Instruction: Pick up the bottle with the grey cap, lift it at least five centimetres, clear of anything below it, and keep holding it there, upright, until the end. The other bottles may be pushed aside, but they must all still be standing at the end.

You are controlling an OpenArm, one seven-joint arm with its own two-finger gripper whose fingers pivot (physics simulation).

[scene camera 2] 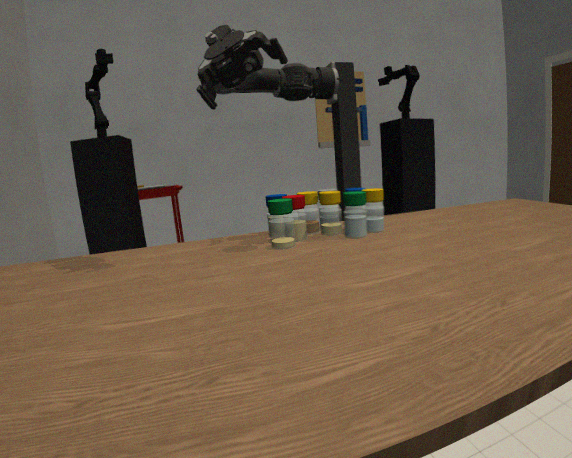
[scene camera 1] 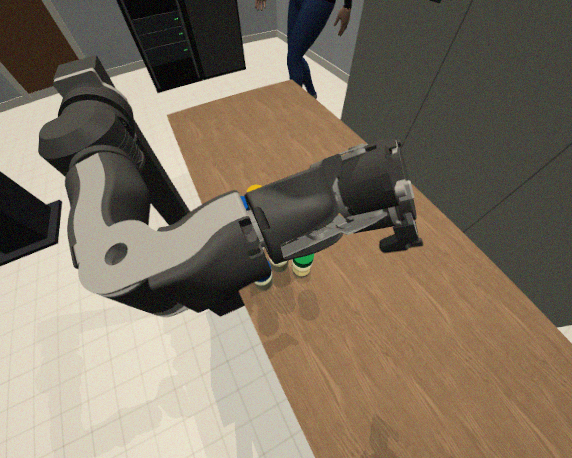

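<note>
The grey-capped bottle shows in the scene camera 2 view as a thin sliver of its grey cap [scene camera 2: 327, 190], behind yellow-capped bottles; its body is hidden. In the scene camera 1 view the arm covers most of the cluster, and the grey cap does not show. A green-capped bottle [scene camera 1: 303, 261] [scene camera 2: 280, 220], another green-capped bottle [scene camera 2: 355, 215], a red-capped bottle [scene camera 2: 297, 202], a yellow-capped bottle [scene camera 2: 330, 198] and others stand upright close together. My gripper [scene camera 1: 404, 197] [scene camera 2: 248, 82] is open and empty, high above the table, left of the cluster in the scene camera 2 view.
The wooden table [scene camera 1: 400, 350] [scene camera 2: 250, 325] bears the bottles near its edge on the arm's side. A yellow-capped bottle [scene camera 1: 255, 188] [scene camera 2: 374, 196] stands at the cluster's far end. A dark grey cabinet wall [scene camera 1: 475, 100] runs beyond the table's opposite edge.
</note>
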